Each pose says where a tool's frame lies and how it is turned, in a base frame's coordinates. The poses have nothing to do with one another.
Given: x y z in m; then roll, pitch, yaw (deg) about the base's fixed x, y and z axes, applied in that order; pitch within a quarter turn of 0, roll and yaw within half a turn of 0.
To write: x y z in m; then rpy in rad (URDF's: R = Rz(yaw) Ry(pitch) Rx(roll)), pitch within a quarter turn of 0, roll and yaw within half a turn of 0. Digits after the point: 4 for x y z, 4 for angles.
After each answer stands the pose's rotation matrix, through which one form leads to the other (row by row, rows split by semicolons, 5 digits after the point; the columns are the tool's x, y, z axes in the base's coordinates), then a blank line. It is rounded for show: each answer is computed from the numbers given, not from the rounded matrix.
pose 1, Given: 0.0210, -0.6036, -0.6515, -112.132, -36.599, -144.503
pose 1, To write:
0.0210, -0.6036, -0.6515, -1.9571, -0.6388, -2.5221
-0.65362 -0.66840 0.35500; -0.46617 -0.01397 -0.88458; 0.59621 -0.74367 -0.30246

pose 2, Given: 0.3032, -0.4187, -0.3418, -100.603, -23.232, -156.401
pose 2, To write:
0.3032, -0.4187, -0.3418, -1.7559, -0.4055, -2.7297
-0.84207 -0.42896 0.32699; -0.36787 0.01340 -0.92978; 0.39446 -0.90323 -0.16908

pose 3, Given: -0.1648, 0.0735, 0.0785, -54.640, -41.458, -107.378
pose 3, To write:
-0.1648, 0.0735, 0.0785, -0.9536, -0.7236, -1.8741
-0.22384 0.39103 0.89274; -0.71523 -0.68814 0.12208; 0.66207 -0.61119 0.43371

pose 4, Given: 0.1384, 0.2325, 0.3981, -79.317, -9.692, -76.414
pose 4, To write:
0.1384, 0.2325, 0.3981, -1.3843, -0.1692, -1.3337
0.23155 0.21905 0.94784; -0.95814 -0.11726 0.26117; 0.16835 -0.96864 0.18273

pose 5, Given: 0.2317, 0.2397, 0.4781, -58.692, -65.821, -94.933
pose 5, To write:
0.2317, 0.2397, 0.4781, -1.0244, -1.1488, -1.6569
-0.03522 0.45069 0.89199; -0.40807 -0.82123 0.39883; 0.91227 -0.34995 0.21284

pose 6, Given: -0.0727, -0.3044, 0.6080, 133.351, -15.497, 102.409
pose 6, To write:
-0.0727, -0.3044, 0.6080, 2.3274, -0.2705, 1.7874
-0.20708 0.71218 0.67076; 0.94113 -0.04224 0.33539; 0.26719 0.70073 -0.66151

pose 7, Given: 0.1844, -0.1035, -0.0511, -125.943, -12.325, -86.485
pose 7, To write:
0.1844, -0.1035, -0.0511, -2.1981, -0.2151, -1.5094
0.05990 -0.57528 0.81576; -0.97511 -0.20848 -0.07542; 0.21346 -0.79094 -0.57345

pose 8, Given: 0.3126, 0.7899, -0.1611, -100.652, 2.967, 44.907
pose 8, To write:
0.3126, 0.7899, -0.1611, -1.7567, 0.0518, 0.7838
0.70730 0.09446 -0.70057; 0.70501 -0.16683 0.68929; -0.05176 -0.98145 -0.18460

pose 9, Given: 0.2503, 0.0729, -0.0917, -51.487, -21.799, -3.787
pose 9, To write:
0.2503, 0.0729, -0.0917, -0.8986, -0.3805, -0.0661
0.92646 0.33106 -0.17905; -0.06132 0.60214 0.79603; 0.37135 -0.72651 0.57816

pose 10, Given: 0.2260, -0.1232, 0.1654, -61.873, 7.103, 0.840
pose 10, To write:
0.2260, -0.1232, 0.1654, -1.0799, 0.1240, 0.0147
0.99222 -0.11595 0.04536; 0.01455 0.46978 0.88266; -0.12365 -0.87514 0.46781

